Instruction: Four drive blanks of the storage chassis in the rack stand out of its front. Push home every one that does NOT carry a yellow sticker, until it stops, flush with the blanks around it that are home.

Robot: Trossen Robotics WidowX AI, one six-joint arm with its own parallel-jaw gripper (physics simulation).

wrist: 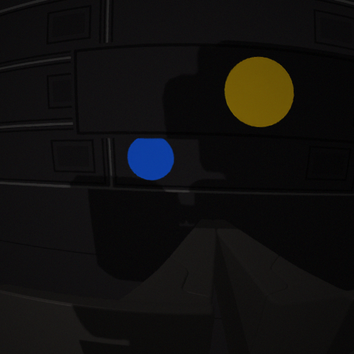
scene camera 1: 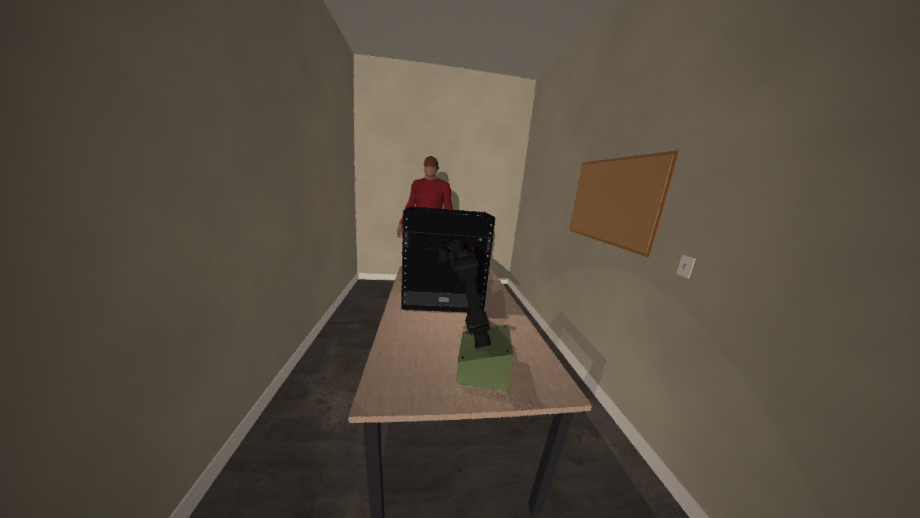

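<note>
The black rack [scene camera 1: 404, 273] stands on the table, and its chassis [scene camera 1: 421, 240] is too dark there to tell the blanks apart. In the wrist view a blank with a round yellow sticker [wrist: 120, 92] stands out in front of its neighbours. The blank with a blue sticker [wrist: 187, 157] lies directly below it, and the yellow-stickered blank's lower edge hides the sticker's top; it looks about level with the blank to its left [wrist: 72, 156]. My gripper [scene camera 1: 457, 245] [wrist: 210, 231] is shut and empty, below the blue-stickered blank's row in the wrist view. Whether the tips touch anything cannot be told.
A dark panel [wrist: 45, 215] lies below the blanks. The arm's green base block [scene camera 1: 484, 371] stands on the wooden table [scene camera 1: 412, 366] in front of the rack. A person in a red top [scene camera 1: 430, 193] stands behind the rack. Shadows cover much of the wrist view.
</note>
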